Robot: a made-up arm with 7 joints. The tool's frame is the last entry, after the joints. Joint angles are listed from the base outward. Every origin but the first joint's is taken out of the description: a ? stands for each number. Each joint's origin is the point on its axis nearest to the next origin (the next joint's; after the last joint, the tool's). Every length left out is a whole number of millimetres.
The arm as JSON. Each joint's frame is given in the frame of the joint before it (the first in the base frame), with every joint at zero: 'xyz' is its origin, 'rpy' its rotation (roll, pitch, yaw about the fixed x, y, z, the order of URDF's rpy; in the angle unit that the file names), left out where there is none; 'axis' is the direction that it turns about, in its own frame. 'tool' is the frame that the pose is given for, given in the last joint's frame.
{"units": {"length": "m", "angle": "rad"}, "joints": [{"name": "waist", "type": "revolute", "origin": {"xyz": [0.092, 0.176, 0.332], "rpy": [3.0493, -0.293, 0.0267]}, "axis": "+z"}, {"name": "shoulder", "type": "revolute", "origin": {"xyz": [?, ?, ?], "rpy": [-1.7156, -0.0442, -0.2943]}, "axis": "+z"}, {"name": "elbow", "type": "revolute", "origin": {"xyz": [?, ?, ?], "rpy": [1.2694, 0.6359, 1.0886]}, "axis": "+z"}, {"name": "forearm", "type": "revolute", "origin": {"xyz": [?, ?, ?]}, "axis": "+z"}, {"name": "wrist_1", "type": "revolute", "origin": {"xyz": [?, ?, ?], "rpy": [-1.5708, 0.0, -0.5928]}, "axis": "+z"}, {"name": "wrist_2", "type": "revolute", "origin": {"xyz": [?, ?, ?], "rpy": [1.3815, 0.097, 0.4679]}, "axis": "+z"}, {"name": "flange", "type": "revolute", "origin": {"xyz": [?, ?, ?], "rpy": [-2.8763, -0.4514, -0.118]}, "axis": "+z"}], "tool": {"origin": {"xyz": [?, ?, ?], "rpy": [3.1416, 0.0, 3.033]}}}
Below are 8 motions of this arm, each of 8 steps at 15 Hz.
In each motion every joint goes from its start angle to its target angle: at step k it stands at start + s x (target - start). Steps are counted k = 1, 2, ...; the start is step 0. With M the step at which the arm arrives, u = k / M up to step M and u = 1 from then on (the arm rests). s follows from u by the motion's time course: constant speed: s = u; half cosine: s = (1 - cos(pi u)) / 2; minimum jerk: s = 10 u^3 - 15 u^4 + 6 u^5.
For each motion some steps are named. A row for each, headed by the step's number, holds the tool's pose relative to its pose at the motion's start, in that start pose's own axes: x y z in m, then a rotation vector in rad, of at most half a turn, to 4 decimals.
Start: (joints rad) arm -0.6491 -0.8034 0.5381 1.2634 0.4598 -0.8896 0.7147
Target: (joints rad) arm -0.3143 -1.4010 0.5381 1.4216 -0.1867 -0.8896 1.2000
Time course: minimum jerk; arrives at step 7
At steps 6, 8:
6: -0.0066 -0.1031 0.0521 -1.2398 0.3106 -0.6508
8: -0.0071 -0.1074 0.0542 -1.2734 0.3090 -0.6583

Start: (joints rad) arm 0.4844 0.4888 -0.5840 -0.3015 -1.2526 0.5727 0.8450
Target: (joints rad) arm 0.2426 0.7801 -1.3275 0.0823 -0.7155 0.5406 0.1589
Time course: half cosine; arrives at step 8
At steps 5, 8:
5: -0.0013 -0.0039 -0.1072 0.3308 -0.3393 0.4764
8: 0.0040 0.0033 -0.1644 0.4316 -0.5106 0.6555

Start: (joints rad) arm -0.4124 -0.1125 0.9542 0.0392 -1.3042 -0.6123 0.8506
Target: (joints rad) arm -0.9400 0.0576 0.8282 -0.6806 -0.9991 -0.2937 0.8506
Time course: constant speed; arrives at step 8
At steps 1, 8:
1: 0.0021 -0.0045 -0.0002 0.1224 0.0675 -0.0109
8: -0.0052 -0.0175 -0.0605 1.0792 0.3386 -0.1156

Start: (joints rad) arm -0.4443 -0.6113 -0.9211 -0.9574 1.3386 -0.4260 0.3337
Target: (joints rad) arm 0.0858 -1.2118 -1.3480 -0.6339 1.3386 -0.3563 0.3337
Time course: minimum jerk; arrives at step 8
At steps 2, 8:
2: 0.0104 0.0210 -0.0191 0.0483 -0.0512 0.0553
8: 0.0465 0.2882 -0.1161 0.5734 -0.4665 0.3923

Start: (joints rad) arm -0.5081 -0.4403 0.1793 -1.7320 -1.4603 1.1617 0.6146
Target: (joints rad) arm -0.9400 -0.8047 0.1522 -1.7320 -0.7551 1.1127 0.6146
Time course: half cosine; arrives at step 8
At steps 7, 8:
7: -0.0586 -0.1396 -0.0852 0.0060 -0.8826 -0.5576
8: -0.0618 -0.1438 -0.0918 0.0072 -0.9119 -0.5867

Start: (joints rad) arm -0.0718 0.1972 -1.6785 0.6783 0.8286 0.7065 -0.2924
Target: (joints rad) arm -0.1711 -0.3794 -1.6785 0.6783 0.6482 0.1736 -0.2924
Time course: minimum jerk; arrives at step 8
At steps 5, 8:
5: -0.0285 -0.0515 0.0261 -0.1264 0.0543 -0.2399
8: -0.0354 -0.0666 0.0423 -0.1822 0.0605 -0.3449

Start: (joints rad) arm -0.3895 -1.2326 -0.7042 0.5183 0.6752 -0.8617 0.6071
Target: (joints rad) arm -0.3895 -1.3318 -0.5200 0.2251 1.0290 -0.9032 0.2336
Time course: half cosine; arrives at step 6
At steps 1, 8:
1: -0.0001 -0.0038 0.0016 0.0200 -0.0139 0.0293
8: 0.0099 -0.0581 0.0085 0.2553 -0.2566 0.4632

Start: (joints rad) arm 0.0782 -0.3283 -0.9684 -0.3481 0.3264 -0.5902 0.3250
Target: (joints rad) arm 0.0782 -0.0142 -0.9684 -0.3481 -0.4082 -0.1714 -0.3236
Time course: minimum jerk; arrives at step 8
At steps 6, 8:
6: 0.0015 -0.1225 0.0264 -0.3567 0.8252 0.7509
8: 0.0091 -0.1332 0.0276 -0.3494 0.9451 0.8381

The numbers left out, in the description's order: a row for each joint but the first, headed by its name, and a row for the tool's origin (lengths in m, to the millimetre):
shoulder: 0.42 -0.163 0.0
elbow: -0.266 0.111 0.0
forearm: 0.0 0.041 0.0
wrist_1: 0.032 0.108 0.0
wrist_2: -0.146 -0.058 0.0
flange: 0.069 0.114 0.0
tool: 0.131 0.021 0.0

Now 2 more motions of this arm.
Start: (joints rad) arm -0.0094 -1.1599 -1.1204 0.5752 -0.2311 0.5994 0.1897
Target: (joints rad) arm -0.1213 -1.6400 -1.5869 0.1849 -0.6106 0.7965 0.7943
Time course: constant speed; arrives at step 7
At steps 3, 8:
3: -0.1323 0.0027 0.0200 -0.0905 0.1991 -0.6254
8: -0.2633 0.0506 0.0363 -0.1562 0.3310 -1.4771

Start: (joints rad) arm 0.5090 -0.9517 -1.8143 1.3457 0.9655 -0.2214 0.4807
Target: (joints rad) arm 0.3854 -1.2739 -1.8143 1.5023 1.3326 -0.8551 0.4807
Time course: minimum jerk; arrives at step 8
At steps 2, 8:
2: -0.0021 0.0011 0.0066 0.0343 -0.0193 -0.0316
8: -0.0299 0.0097 0.0833 0.3776 -0.0755 -0.2279

